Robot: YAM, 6 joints.
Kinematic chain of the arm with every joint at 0, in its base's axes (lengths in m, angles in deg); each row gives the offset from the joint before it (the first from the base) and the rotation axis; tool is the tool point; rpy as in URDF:
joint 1: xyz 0 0 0.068 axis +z
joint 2: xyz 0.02 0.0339 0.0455 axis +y
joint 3: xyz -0.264 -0.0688 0 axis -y
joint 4: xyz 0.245 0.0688 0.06 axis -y
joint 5: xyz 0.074 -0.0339 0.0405 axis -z
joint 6: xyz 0.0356 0 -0.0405 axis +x
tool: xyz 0 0 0 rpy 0 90 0
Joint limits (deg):
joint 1: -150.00..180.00
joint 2: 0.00..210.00
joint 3: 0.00..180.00
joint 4: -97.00..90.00
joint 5: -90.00..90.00
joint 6: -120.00..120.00
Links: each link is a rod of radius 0.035 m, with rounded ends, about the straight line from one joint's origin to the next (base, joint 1, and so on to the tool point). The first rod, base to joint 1, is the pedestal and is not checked.
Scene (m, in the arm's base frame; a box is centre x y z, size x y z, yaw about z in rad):
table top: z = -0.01
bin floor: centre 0.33 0.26 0 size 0.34 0.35 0.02 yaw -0.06
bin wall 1: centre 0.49 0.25 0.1 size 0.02 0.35 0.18 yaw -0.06
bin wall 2: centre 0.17 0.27 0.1 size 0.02 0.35 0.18 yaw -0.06
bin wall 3: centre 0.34 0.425 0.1 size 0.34 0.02 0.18 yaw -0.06
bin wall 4: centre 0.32 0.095 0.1 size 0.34 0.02 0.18 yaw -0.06
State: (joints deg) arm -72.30 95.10 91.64 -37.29 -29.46 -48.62
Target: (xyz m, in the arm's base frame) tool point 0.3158 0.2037 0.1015
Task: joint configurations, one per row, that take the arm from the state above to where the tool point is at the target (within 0.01 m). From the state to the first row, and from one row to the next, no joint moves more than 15 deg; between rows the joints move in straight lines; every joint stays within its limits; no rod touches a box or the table.
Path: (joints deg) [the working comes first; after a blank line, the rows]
Joints at the target: 29.65 120.65 74.09 -38.65 -35.82 -48.62
Straight joint move there: touches bin wall 4.

1: -57.75 95.72 90.57 -37.54 -30.53 -48.62
2: -43.20 96.34 89.51 -37.80 -31.60 -48.62
3: -28.65 96.96 88.44 -38.05 -32.66 -48.62
4: -14.09 97.58 87.38 -38.31 -33.73 -48.62
5: 0.46 98.20 86.31 -38.56 -34.80 -48.62
6: 15.01 98.82 85.25 -38.82 -35.87 -48.62
7: 29.56 99.44 84.18 -39.07 -36.94 -48.62
8: 29.60 110.04 79.14 -38.86 -36.38 -48.62
9: 29.65 120.65 74.09 -38.65 -35.82 -48.62

